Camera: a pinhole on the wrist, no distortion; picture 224 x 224 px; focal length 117.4 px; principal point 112.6 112.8 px. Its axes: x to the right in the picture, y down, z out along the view. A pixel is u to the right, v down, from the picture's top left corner.
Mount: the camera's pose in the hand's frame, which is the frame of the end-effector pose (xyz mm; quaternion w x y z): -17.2 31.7 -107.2 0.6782 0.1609 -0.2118 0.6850
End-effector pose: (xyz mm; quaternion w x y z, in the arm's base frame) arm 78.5 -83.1 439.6 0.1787 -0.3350 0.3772 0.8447
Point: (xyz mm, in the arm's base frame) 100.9 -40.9 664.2
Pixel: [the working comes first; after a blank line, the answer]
In the camera's frame: 164.5 136.8 193.4

212.4 195.8
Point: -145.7 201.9 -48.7
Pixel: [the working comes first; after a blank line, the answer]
In the camera's frame: -221.4 -547.9 294.6

outside the picture
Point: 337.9 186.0 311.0
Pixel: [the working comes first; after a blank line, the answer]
In the camera's frame: -288.6 50.1 333.2

10.9 130.4
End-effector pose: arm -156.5 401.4 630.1 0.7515 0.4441 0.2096 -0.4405
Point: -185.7 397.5 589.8
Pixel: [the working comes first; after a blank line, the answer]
In the camera's frame: -20.4 -39.5 115.8

92.0 72.8
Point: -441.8 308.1 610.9
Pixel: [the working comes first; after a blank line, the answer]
In the camera's frame: -158.2 56.9 329.6

56.2 133.1
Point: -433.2 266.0 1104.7
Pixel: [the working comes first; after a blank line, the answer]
In the camera's frame: 202.3 361.7 480.7

162.0 201.1
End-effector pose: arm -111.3 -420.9 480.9 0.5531 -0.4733 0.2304 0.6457
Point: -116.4 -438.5 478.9
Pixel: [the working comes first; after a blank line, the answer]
In the camera's frame: 28.7 -16.8 90.7

149.8 91.0
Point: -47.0 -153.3 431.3
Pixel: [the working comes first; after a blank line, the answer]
In the camera's frame: 3.4 -218.1 308.1

113.9 29.7
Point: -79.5 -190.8 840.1
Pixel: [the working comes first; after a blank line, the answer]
In the camera's frame: 52.3 143.3 499.3

124.9 146.5
